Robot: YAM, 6 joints.
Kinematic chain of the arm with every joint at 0, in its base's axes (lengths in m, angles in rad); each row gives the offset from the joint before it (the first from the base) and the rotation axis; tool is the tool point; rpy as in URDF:
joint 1: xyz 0 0 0.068 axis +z
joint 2: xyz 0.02 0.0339 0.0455 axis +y
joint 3: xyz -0.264 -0.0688 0 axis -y
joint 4: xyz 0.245 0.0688 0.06 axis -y
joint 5: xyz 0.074 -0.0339 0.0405 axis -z
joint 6: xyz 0.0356 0 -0.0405 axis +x
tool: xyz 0 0 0 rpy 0 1.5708 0
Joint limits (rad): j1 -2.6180..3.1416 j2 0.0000..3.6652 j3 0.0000..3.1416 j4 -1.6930..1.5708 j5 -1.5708..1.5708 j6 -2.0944..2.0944
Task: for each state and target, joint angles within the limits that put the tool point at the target. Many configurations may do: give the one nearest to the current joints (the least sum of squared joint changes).
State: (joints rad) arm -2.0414 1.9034 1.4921 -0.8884 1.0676 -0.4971
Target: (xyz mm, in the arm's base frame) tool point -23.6 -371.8 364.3
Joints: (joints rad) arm -1.5510 1.7365 1.7271 -0.8156 1.0539 -0.4971
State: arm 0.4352 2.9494 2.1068 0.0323 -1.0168 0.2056
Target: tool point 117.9 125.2 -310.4
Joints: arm 0.6374 3.5202 1.5206 -0.1266 -1.0260 0.2056
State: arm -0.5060 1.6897 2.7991 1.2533 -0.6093 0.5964
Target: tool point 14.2 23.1 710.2
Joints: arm -0.4439 1.5816 2.7866 0.9245 -0.8592 0.5964
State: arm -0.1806 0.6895 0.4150 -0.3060 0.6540 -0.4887
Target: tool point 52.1 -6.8 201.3
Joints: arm 0.1596 0.0486 0.3964 -1.0049 0.4347 -0.4887
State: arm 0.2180 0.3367 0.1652 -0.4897 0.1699 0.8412
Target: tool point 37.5 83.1 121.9
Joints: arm 1.0813 0.2918 0.1089 -0.6672 -0.1687 0.8412
